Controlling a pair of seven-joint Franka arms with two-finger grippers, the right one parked.
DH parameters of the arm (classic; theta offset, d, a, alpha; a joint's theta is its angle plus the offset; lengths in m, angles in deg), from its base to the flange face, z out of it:
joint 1: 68.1 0.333 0 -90
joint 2: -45.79 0 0 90
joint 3: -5.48 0.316 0.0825 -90
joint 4: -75.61 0 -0.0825 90
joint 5: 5.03 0.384 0 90
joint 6: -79.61 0 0.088 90
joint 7: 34.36 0.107 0 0
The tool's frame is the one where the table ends.
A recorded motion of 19 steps. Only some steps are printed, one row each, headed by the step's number.
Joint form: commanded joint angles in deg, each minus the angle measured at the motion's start. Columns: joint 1, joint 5, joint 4, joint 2, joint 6, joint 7, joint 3.
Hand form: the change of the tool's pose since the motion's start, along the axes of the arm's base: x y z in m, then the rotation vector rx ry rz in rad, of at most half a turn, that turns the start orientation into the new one. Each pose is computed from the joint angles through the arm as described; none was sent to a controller.
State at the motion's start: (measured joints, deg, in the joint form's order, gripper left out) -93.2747 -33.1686 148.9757 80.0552 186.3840 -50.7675 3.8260
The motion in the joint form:
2: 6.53 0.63 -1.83 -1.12 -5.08 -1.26 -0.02
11: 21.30 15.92 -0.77 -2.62 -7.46 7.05 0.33
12: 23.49 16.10 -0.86 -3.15 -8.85 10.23 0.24
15: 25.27 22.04 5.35 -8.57 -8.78 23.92 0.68
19: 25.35 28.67 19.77 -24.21 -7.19 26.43 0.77
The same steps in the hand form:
2: 0.0283 0.0732 0.0227 0.0139 0.0338 0.0896
11: 0.0693 0.2761 0.0213 0.2491 -0.0505 0.1380
12: 0.0682 0.3021 0.0267 0.2450 -0.0523 0.1151
15: 0.0453 0.3375 0.0397 0.3157 -0.1136 -0.1050
19: -0.0238 0.3498 0.0990 0.4275 -0.1712 -0.1710

